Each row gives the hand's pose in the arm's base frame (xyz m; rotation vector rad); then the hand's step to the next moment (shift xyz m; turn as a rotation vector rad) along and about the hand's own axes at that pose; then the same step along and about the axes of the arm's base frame.
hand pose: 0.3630 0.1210 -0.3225 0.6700 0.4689 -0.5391
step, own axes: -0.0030 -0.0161 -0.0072 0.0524 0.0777 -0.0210
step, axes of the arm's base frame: -0.0136 -0.0047 -0.0106 0.0820 0.0492 -0.0090
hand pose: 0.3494 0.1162 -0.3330 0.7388 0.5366 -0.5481
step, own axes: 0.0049 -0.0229 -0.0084 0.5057 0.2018 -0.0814
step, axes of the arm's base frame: -0.0130 -0.0092 -0.0191 0.4768 0.0479 -0.2710
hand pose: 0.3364 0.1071 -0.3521 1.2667 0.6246 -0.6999
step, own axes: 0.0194 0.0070 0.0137 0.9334 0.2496 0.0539
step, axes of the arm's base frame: 0.0184 -0.0148 -0.0076 0.7938 -0.1304 -0.5379
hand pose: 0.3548 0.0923 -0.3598 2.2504 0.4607 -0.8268
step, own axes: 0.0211 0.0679 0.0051 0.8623 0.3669 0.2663
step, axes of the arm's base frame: 0.0490 -0.0494 0.0156 0.7120 -0.3692 -0.5531
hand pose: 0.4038 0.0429 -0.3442 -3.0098 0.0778 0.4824
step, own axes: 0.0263 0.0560 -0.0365 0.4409 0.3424 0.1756
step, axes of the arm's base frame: 0.0326 -0.0602 0.0216 0.3418 -0.3388 -0.3329
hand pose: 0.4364 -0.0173 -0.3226 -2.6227 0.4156 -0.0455
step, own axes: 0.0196 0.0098 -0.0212 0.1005 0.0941 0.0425
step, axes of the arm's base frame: 0.0137 -0.0237 0.0134 0.0736 -0.0896 -0.0856
